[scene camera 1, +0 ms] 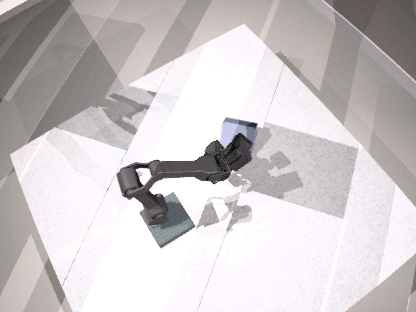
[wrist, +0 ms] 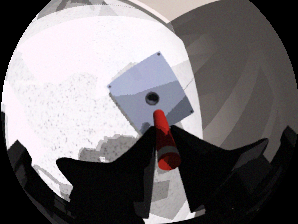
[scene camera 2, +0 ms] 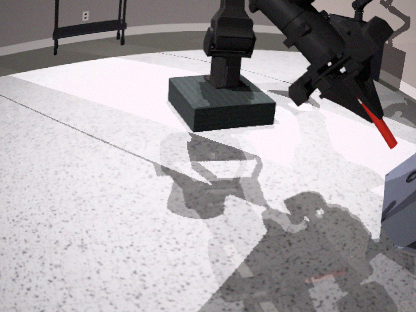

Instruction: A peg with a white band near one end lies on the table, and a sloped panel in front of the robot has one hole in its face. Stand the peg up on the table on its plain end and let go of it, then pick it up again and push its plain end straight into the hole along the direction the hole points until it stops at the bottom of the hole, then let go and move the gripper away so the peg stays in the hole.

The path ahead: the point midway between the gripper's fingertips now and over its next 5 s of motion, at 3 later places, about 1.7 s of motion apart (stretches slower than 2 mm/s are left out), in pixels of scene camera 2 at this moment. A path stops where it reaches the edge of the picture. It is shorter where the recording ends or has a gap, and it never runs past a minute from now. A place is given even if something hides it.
My gripper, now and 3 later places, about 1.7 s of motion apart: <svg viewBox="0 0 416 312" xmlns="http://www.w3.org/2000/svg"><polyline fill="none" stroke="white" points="378,119 397,146 398,151 406,164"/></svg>
